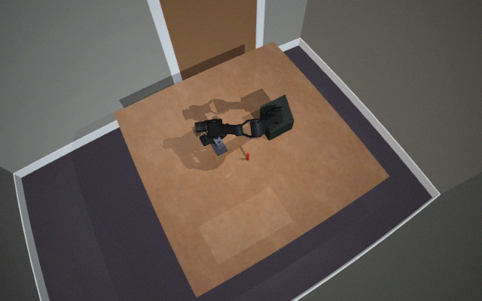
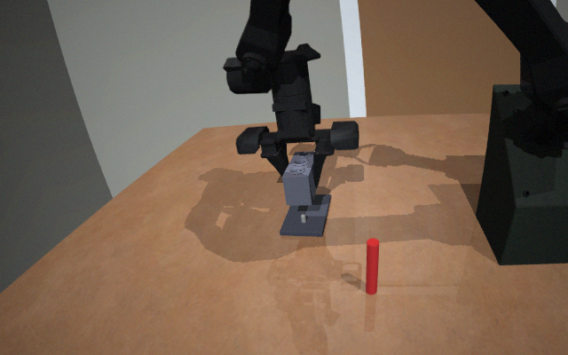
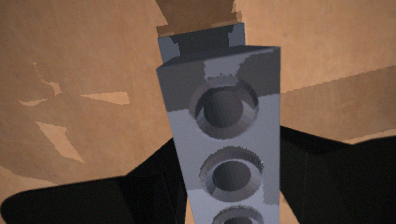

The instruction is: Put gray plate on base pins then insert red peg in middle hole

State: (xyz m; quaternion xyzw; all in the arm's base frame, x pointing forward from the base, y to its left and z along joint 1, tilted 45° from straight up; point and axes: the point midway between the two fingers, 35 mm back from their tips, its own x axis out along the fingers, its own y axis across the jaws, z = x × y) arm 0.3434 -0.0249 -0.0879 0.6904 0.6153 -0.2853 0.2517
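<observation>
The base lies 50 mm below my gripper tip. Also, from my gripper tip: gray plate (30 mm above); then red peg (180 mm to the left, 100 mm behind, 20 mm below).
</observation>
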